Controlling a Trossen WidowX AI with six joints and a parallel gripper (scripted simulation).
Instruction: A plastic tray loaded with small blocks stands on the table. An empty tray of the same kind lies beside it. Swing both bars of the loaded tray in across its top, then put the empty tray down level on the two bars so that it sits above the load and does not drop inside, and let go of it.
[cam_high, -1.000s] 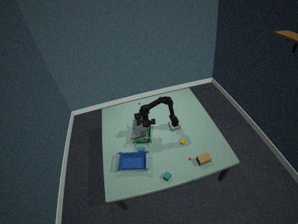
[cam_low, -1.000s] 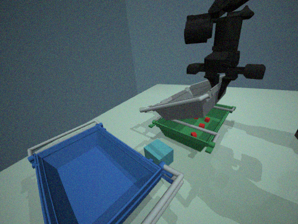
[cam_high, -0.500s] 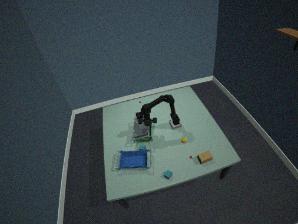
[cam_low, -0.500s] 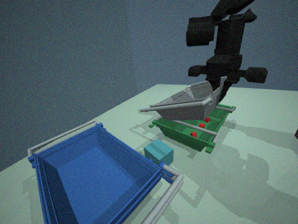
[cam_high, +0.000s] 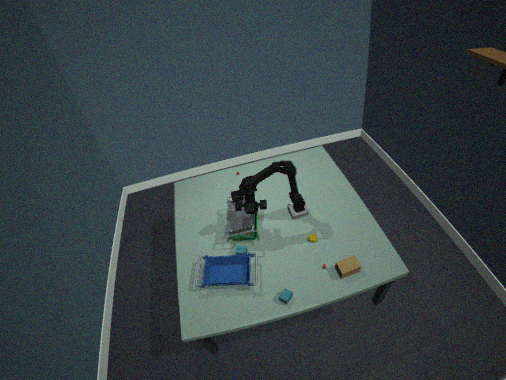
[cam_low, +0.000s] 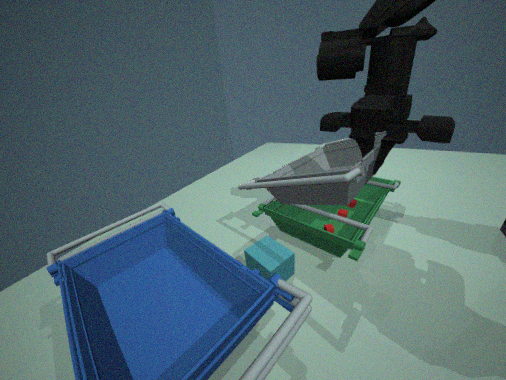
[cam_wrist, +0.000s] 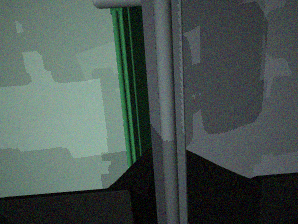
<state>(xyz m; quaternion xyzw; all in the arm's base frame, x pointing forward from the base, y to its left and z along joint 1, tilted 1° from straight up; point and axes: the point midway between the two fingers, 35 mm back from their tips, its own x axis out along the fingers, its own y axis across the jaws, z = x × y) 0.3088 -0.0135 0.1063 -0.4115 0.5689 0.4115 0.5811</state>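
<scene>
Right now the grey tray is 7 cm ahead of my gripper tip, 3 cm to the right of it and 1 cm above it. The rest, counted from my gripper tip: brown box: 38 cm behind, 52 cm to the left, 9 cm below; then yellow block: 30 cm behind, 25 cm to the left, 11 cm below.
</scene>
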